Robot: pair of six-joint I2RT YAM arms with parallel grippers.
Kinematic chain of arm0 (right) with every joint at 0, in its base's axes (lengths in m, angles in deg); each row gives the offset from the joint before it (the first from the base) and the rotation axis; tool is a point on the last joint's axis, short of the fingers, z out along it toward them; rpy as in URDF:
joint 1: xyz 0 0 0.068 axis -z
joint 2: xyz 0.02 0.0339 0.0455 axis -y
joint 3: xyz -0.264 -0.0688 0 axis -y
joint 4: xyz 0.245 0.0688 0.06 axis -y
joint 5: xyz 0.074 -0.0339 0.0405 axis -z
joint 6: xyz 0.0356 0 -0.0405 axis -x
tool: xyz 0 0 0 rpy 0 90 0
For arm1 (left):
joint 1: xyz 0 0 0.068 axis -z
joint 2: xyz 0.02 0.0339 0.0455 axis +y
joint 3: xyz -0.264 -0.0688 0 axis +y
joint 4: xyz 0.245 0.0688 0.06 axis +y
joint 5: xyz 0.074 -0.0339 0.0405 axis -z
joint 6: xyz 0.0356 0 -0.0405 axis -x
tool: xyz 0 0 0 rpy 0 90 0
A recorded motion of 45 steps. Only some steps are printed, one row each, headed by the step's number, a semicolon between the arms.
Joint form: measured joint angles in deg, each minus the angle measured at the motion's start. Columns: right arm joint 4, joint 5, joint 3, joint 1, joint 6, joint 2; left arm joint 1, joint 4, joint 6, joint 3, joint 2, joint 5.
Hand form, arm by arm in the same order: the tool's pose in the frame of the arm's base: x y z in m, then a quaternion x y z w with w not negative. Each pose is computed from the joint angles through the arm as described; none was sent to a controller.
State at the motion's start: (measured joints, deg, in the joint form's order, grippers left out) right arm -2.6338 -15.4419 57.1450 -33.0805 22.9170 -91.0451; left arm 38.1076 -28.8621 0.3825 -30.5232 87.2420 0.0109
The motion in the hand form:
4: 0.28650 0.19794 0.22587 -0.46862 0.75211 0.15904 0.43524; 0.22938 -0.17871 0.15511 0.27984 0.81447 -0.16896 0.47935
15: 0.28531 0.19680 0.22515 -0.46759 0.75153 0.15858 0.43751; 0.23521 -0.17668 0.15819 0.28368 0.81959 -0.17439 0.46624
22: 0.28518 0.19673 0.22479 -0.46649 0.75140 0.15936 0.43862; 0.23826 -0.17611 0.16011 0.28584 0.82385 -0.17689 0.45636
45: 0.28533 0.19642 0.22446 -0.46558 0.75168 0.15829 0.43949; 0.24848 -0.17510 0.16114 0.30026 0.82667 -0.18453 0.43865
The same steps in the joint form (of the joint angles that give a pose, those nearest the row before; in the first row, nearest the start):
4: 0.39 0.00 -0.28 0.00 0.00 0.13; -0.24 1.90 -0.18 -0.94 0.09 0.44
15: 0.96 0.07 -0.90 0.04 -0.04 0.46; -1.51 4.96 -0.48 -2.58 0.09 2.58
22: 1.29 0.04 -1.07 0.04 -0.20 0.48; -2.08 7.21 -0.57 -3.72 0.11 3.65
45: 1.49 0.17 -1.18 0.09 -0.22 0.48; -3.76 10.34 -2.16 -6.32 1.57 7.04

